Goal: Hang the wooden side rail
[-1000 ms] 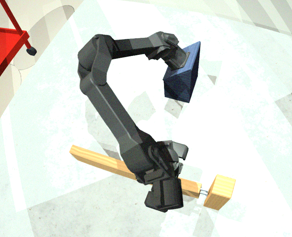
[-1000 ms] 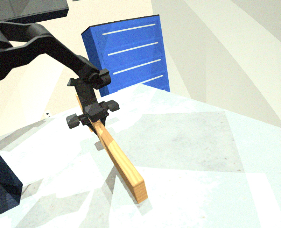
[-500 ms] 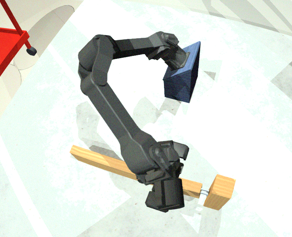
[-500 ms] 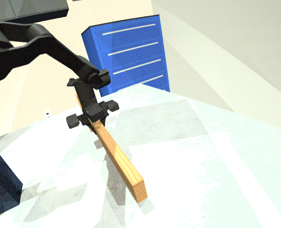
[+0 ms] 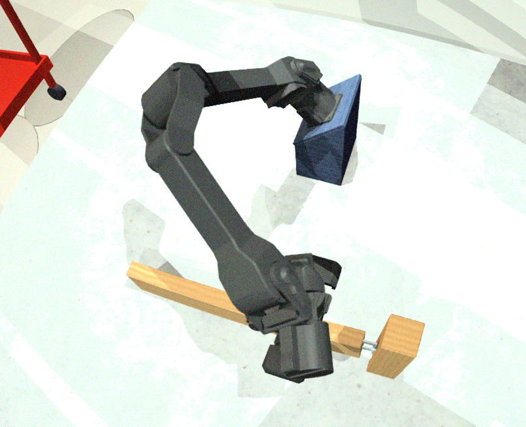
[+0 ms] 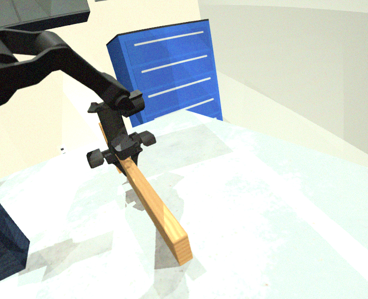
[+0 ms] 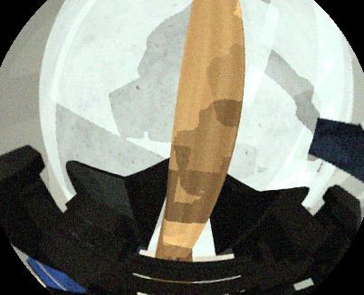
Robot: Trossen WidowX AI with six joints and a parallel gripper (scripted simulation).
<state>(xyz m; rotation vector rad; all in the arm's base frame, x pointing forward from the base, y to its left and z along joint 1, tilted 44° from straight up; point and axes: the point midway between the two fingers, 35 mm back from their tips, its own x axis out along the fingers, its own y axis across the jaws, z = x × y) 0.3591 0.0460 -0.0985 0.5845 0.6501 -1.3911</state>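
Now: gripper tip 140 mm to the right of the wooden headboard post, 40 mm below it and 10 mm past it.
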